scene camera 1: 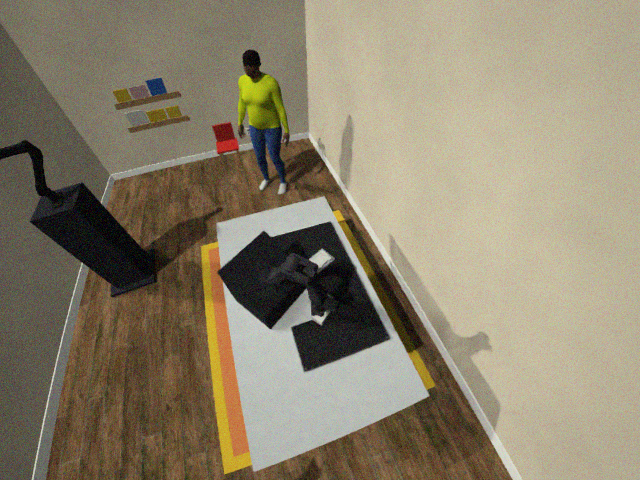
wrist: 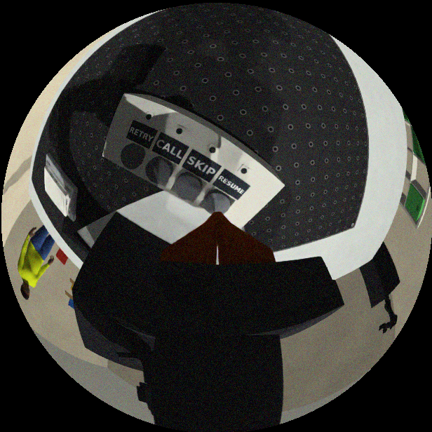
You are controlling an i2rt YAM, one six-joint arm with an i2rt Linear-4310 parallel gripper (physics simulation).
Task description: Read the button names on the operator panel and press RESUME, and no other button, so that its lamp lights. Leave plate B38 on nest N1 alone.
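Frame: origin at the arm's base, x ahead, y left, z up, level; centimetres.
Seen in the pictures: gripper, fingertip midpoint: (scene camera 1: 316,311); arm's base, origin of the base link: (scene camera 1: 266,278).
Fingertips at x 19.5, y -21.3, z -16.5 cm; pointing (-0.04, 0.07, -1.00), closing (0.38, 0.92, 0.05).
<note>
Offsets run from my fingertips to a thing's top centre. Level surfaces: height alone.
The pale operator panel @[dx +5.4, dy +0.8, dz -1.0 cm] (scene camera 1: 320,319) (wrist: 262,187) carries a row of labels reading RETRY, CALL, SKIP and RESUME, with a round grey button by each. In the wrist view the RESUME button (wrist: 216,200) is the rightmost one. A small lamp (wrist: 244,170) beyond its label looks dark, as do the other lamps. My gripper (wrist: 217,217) is shut and empty. Its tips overlap the near edge of the RESUME button in the wrist view; I cannot tell whether they touch it. Plate B38 and nest N1 cannot be made out by name.
A white block-like object @[dx +17.0, dy +33.8, dz -4.0 cm] (scene camera 1: 322,257) (wrist: 60,192) stands on the dark perforated board @[dz -6.6 cm] (scene camera 1: 341,335) (wrist: 300,125), left of the panel in the wrist view. A large black block (scene camera 1: 258,279) stands beside the arm. A person (scene camera 1: 262,103) (wrist: 32,262) stands beyond the table.
</note>
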